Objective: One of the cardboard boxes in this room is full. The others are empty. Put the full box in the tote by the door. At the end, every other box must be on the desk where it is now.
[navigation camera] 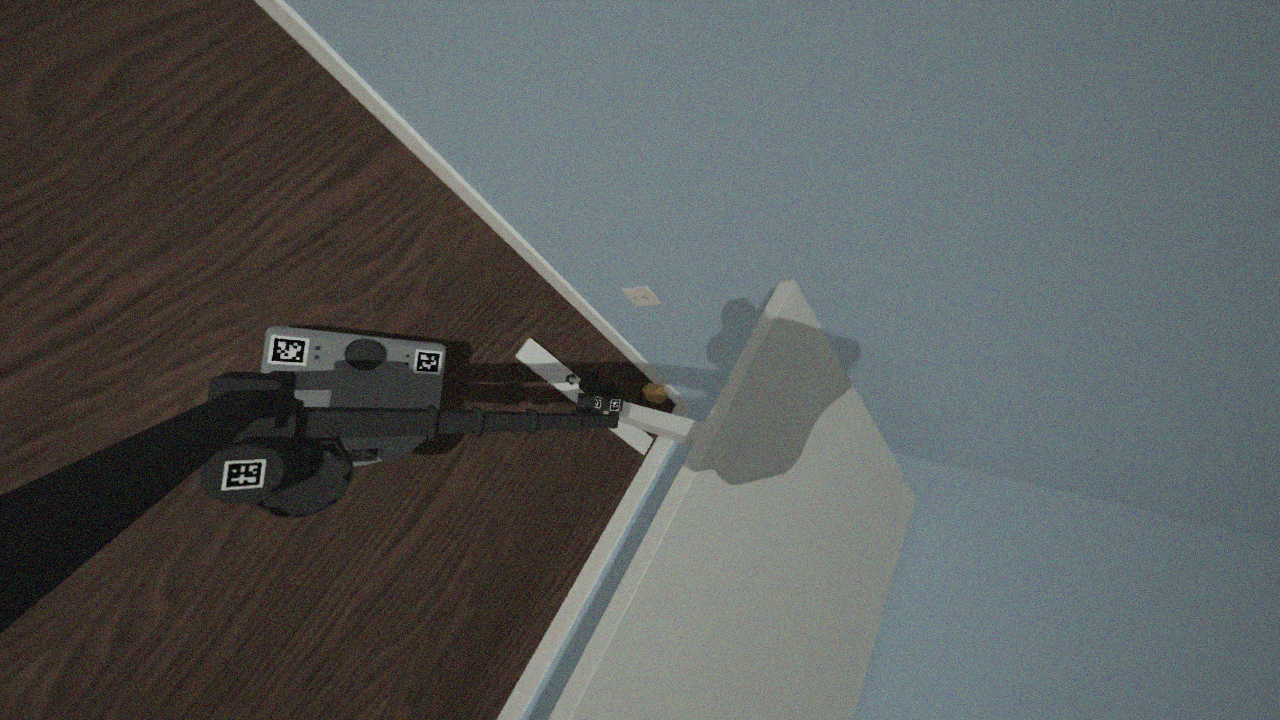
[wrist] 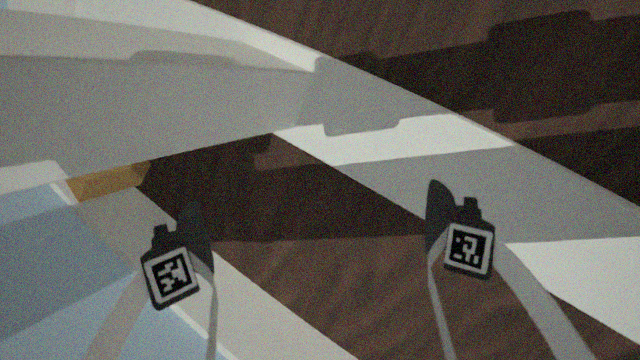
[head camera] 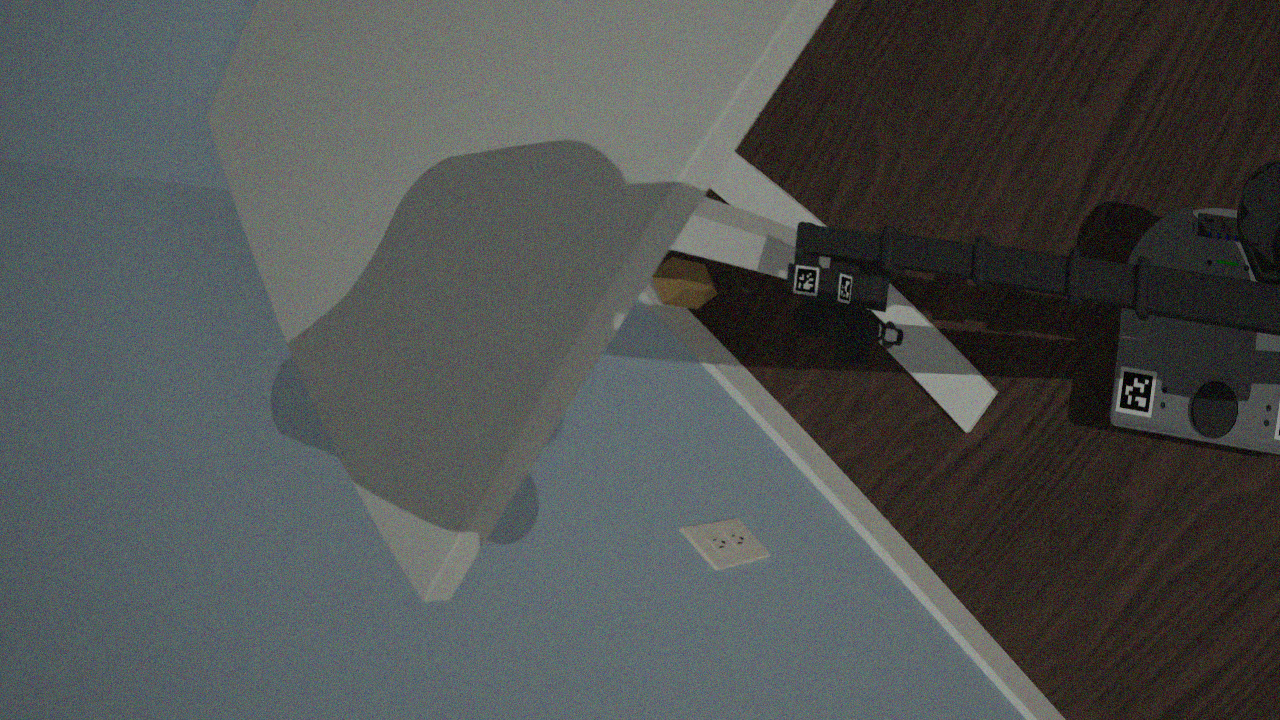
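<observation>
My gripper is open and empty in the wrist view, its fingers wide apart over dark floor. It is hard to make out in the head view, below the dark wrist. A pale slab, which looks like the desk top, fills the upper left of the head view and the lower right of the navigation view. A small orange-brown thing, possibly a cardboard box, is low in the room corner, beyond the gripper and partly hidden. No tote shows, and no box shows on the slab.
A white foot bar lies on the dark wood floor under the wrist, and a pale post joins it near the slab. Blue walls with white baseboards meet in the corner. An outlet is on one wall.
</observation>
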